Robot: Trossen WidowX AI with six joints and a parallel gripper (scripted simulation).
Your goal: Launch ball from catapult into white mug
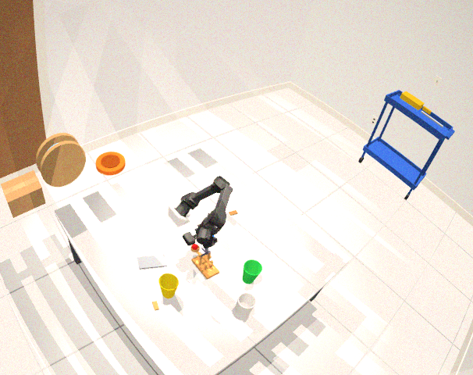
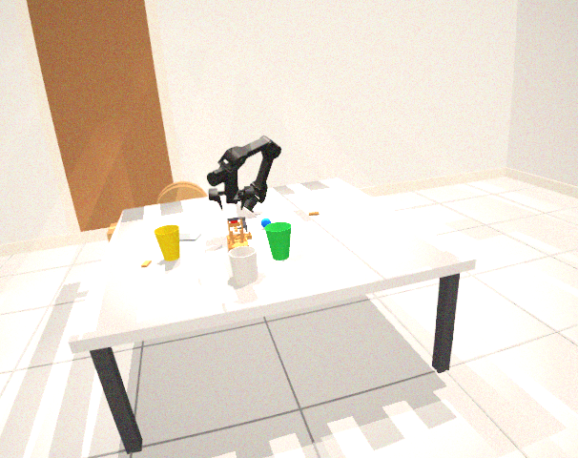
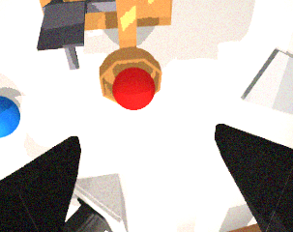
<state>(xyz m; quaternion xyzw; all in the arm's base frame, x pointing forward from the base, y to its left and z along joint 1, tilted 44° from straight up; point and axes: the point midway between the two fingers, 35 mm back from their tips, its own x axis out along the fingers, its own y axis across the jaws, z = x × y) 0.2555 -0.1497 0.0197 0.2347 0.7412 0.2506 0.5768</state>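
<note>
My gripper tip is 50 mm above the red ball. The rest, counted from my gripper tip: blue ball (140 mm to the left, 90 mm below, 30 mm behind); grey sheet (220 mm to the right, 110 mm below, 80 mm behind); wooden catapult (70 mm ahead, 60 mm below, 20 mm to the left).
</note>
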